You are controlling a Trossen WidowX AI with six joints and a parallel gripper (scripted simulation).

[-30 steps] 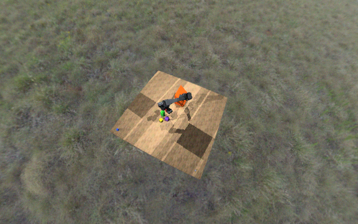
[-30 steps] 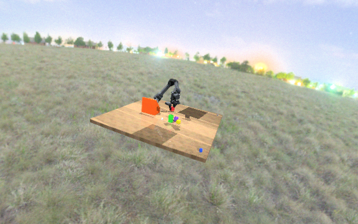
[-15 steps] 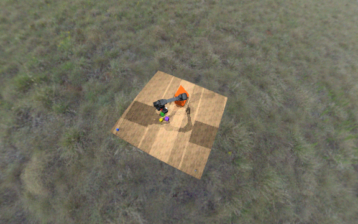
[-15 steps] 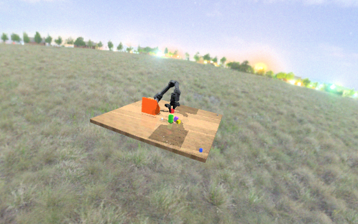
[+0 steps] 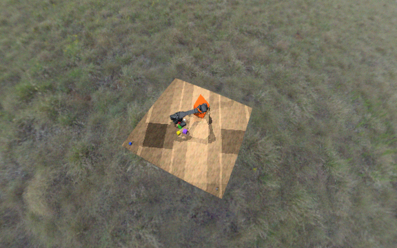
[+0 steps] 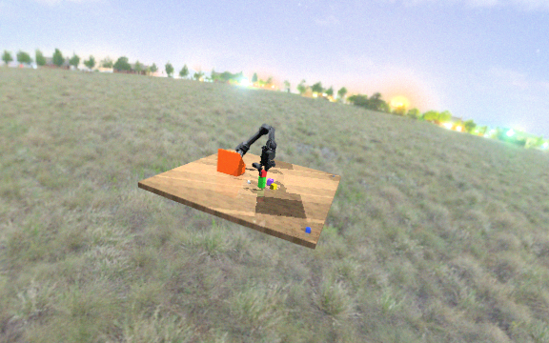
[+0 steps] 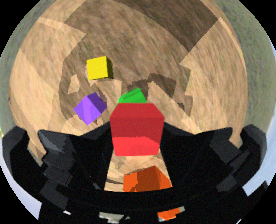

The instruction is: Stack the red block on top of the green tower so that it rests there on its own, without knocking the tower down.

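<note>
Now: the red block 1 cm above my gripper tip. Round my gripper tip: purple block 5 cm ahead, 8 cm to the left, 7 cm below; then yellow block 10 cm ahead, 1 cm to the left, 8 cm below; then small blue block 41 cm ahead, 50 cm to the right, 8 cm below.
</note>
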